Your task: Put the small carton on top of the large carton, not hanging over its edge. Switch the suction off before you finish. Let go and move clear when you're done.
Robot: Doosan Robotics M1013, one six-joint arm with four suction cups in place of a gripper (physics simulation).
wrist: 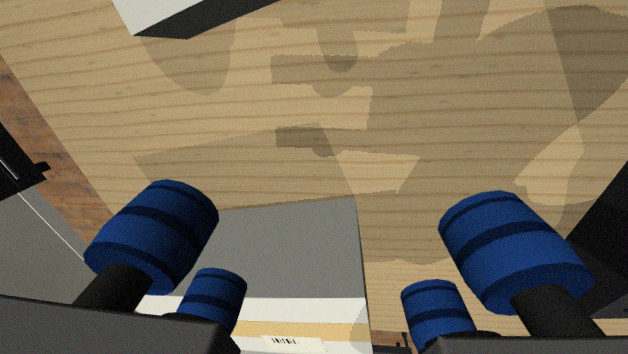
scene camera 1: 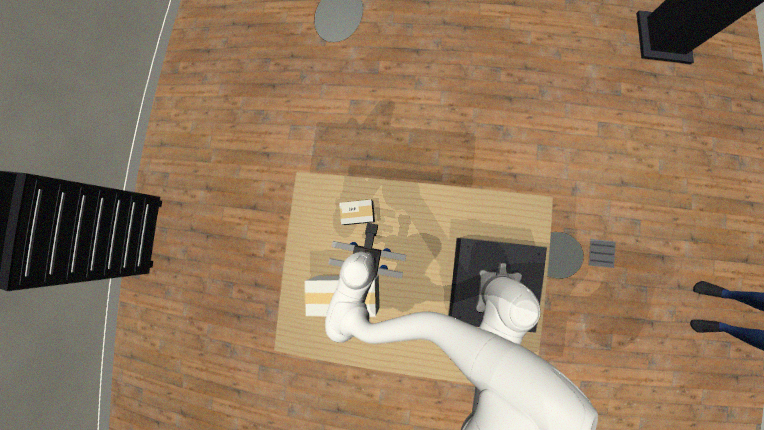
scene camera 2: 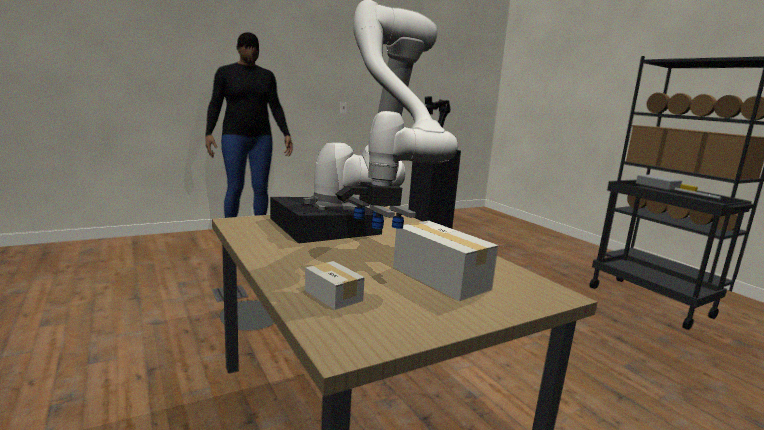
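Pixels of known places: end effector, tool point: (wrist: 324, 259) (scene camera 2: 377, 222); arm's base, origin of the base link: (scene camera 1: 498, 291) (scene camera 2: 330, 205).
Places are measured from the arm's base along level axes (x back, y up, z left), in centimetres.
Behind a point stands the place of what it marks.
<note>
The small carton (scene camera 1: 356, 212) @(x -65.4, y -2.0, z -29.8 cm) (scene camera 2: 334, 285) @(x -73.3, y -2.4, z -33.7 cm) stands upright on the table, white with a tan tape band; part of it (wrist: 160, 14) @(x -68.8, y -2.1, z -24.6 cm) shows at the top left of the wrist view. The large carton (scene camera 1: 320, 297) @(x -76.3, y 5.7, z 8.9 cm) (scene camera 2: 443, 261) @(x -76.0, y 0.4, z 1.6 cm) (wrist: 295, 250) @(x -61.2, y -0.1, z -0.2 cm) stands upright on the table, apart from the small one, with no carton on top. The arm hides part of it in scene camera 1. My gripper (scene camera 1: 368, 258) @(x -56.3, y 8.6, z -10.6 cm) (scene camera 2: 378, 217) (wrist: 322, 270) @(x -56.3, y 8.6, z -10.6 cm) has four blue suction cups with nothing on them. It hangs above the table near the large carton's end and side, away from the small carton.
The wooden table (scene camera 1: 417, 363) @(x -31.4, y -9.4, z 38.9 cm) (scene camera 2: 406, 341) @(x -95.8, y -9.4, z -25.0 cm) carries the arm's black base block (scene camera 1: 465, 277) @(x -14.7, y 0.7, z -5.1 cm) (scene camera 2: 326, 229) @(x -18.3, y -4.8, z -10.4 cm). A person (scene camera 2: 247, 106) stands behind the table. A shelf rack (scene camera 2: 630, 128) and a black cart (scene camera 2: 678, 197) stand at the right in scene camera 2.
</note>
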